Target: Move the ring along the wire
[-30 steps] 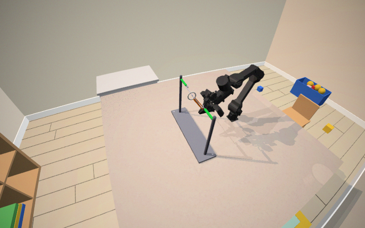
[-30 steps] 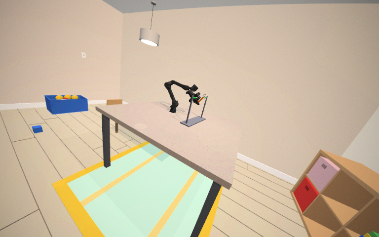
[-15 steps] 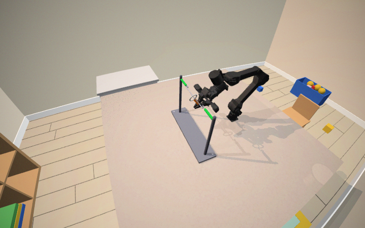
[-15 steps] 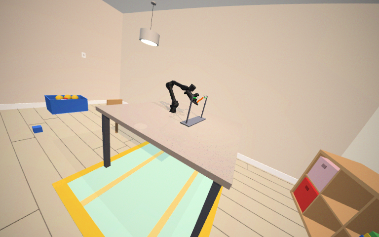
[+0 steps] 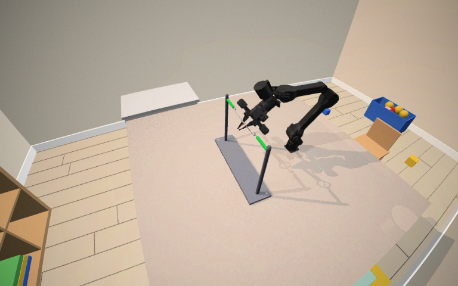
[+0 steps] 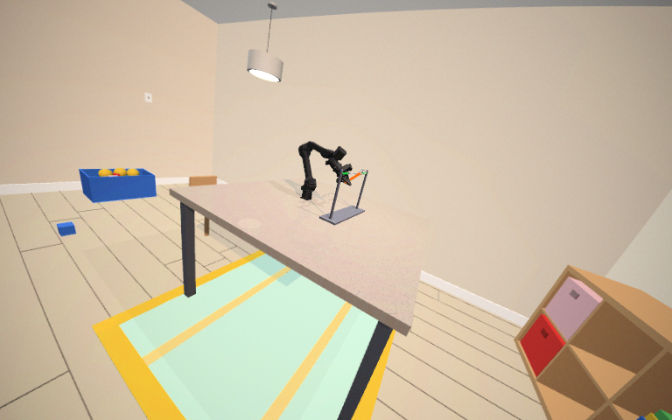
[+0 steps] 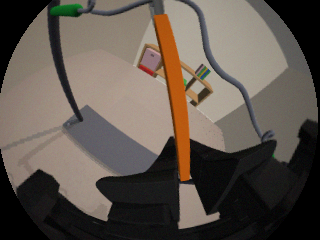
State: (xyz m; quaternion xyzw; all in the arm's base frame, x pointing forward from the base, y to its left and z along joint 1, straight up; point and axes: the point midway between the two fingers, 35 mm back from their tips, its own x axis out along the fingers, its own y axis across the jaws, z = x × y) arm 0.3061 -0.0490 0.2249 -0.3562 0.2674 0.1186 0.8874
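The ring with orange handle is 10 mm ahead of my gripper tip, 60 mm to the left of it and 70 mm above it.
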